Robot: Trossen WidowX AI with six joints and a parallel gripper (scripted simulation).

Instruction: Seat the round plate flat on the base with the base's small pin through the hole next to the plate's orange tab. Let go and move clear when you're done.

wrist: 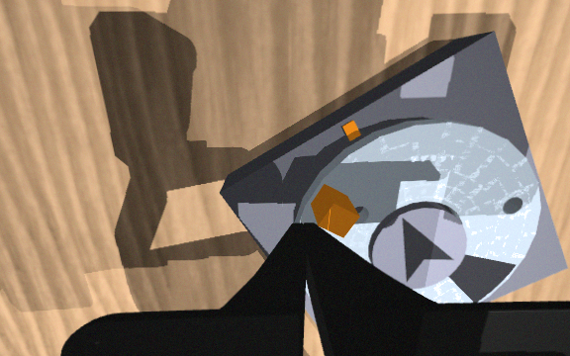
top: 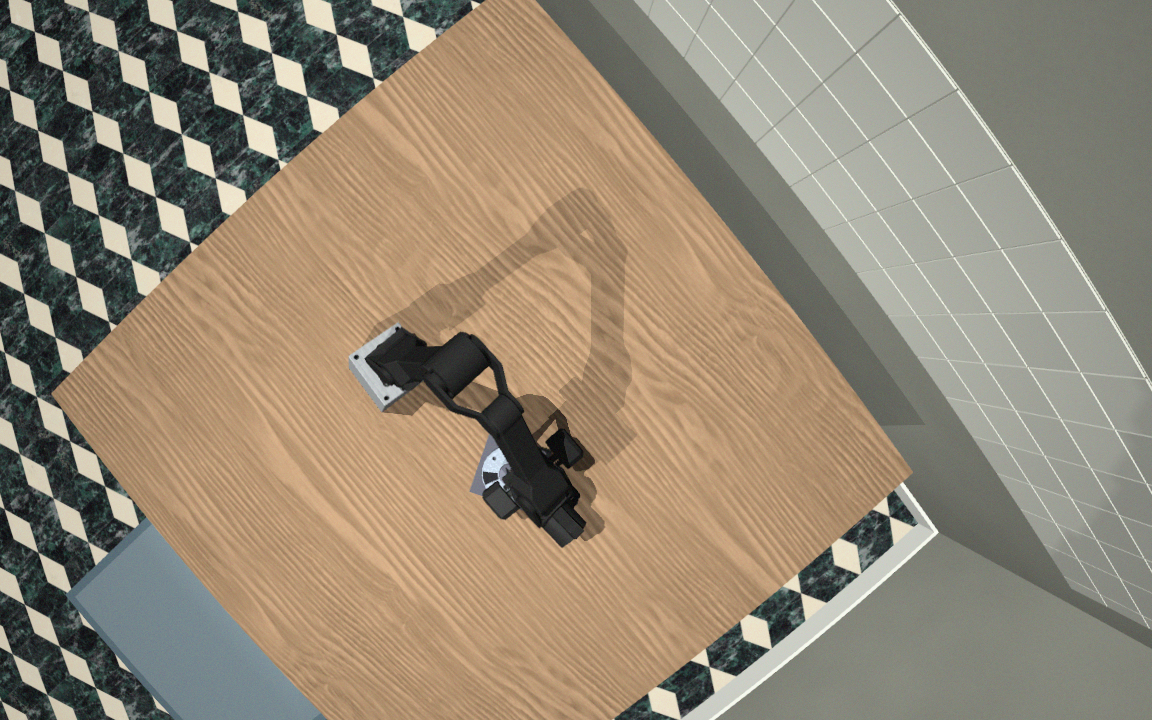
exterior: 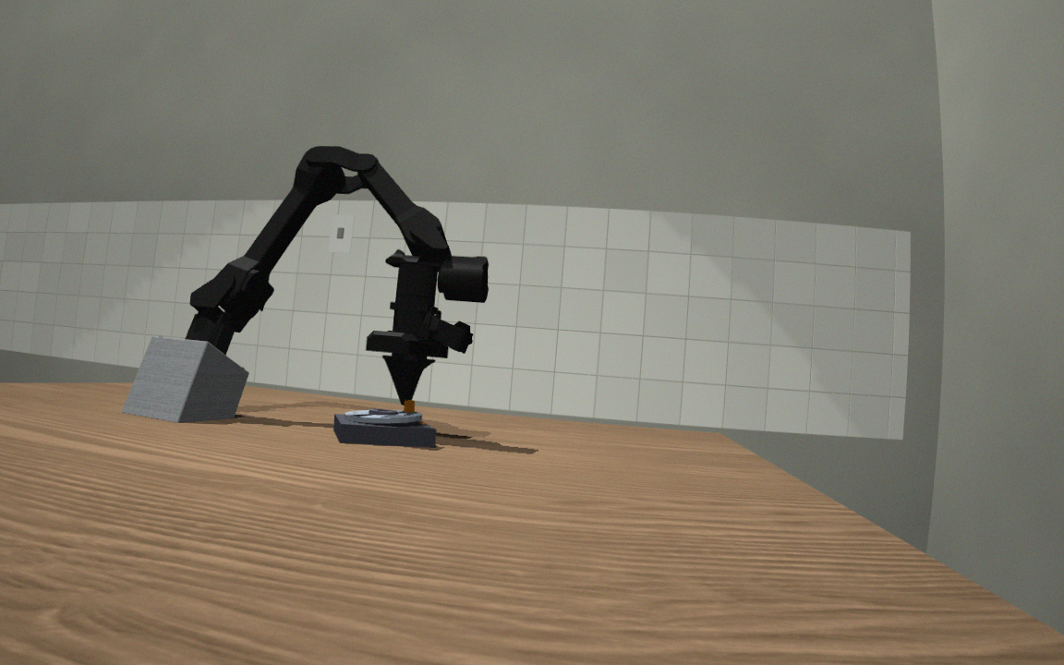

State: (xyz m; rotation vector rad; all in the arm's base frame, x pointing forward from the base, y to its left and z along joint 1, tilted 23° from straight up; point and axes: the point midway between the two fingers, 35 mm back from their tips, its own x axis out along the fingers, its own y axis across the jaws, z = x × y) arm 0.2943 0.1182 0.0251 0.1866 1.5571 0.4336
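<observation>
My hand is 10 mm past the raised central hub, 50 mm to the left of it and 50 mm above it. Also, from my hand: plate (10 mm behind, 50 mm to the right, 40 mm below); then dark grey square base (10 mm behind, 50 mm to the right, 70 mm below).
</observation>
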